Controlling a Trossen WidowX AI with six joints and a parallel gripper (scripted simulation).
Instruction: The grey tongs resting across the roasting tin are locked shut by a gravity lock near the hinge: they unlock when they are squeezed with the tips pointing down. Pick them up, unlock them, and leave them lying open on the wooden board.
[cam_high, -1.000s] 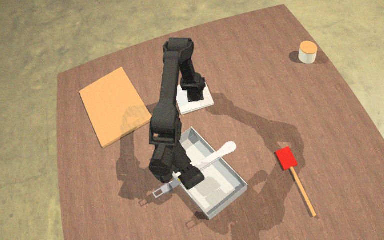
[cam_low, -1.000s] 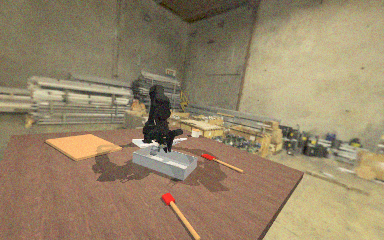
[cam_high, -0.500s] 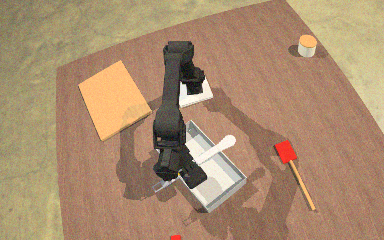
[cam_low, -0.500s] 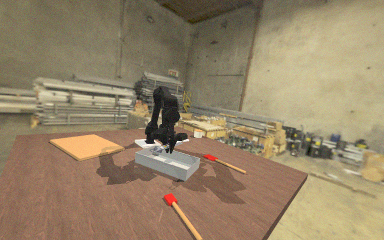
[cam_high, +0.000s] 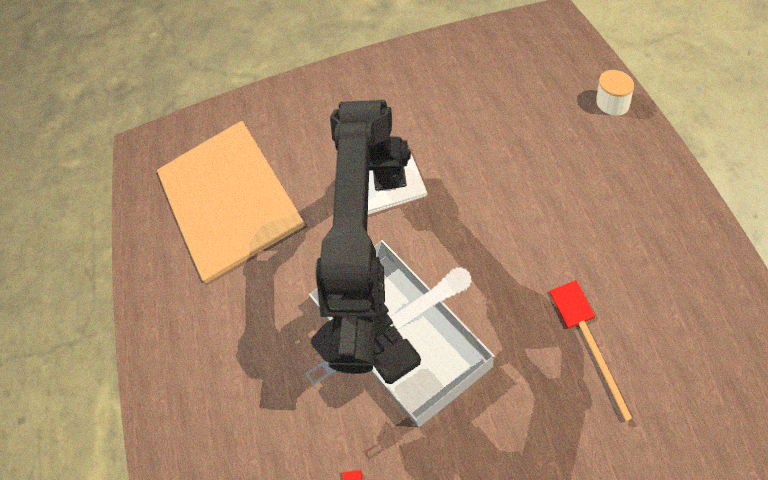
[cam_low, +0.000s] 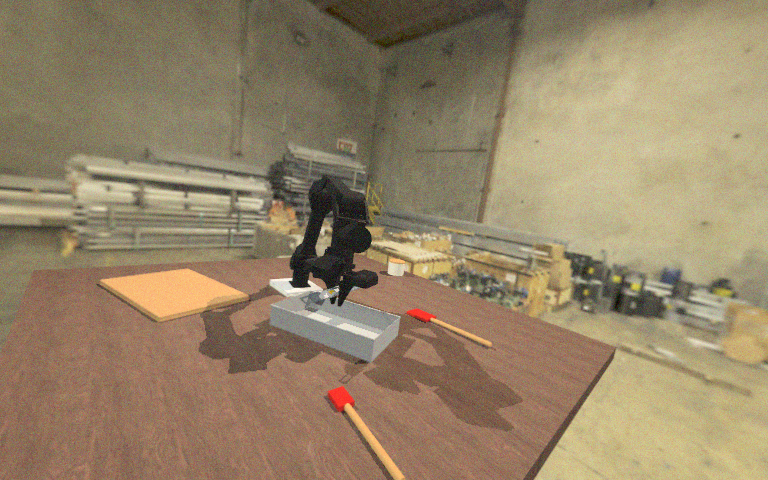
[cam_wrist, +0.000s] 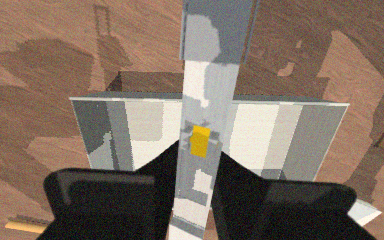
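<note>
Now: the wooden board 43 cm behind my gripper tip, 32 cm to the right of it and 9 cm below it. The rest, counted from my gripper tip: red spatula: 1 cm ahead, 36 cm to the left, 9 cm below; grey roasting tin: 5 cm behind, 3 cm to the left, 7 cm below; yellow lock tab: 1 cm ahead, 2 cm to the right, 4 cm above.
</note>
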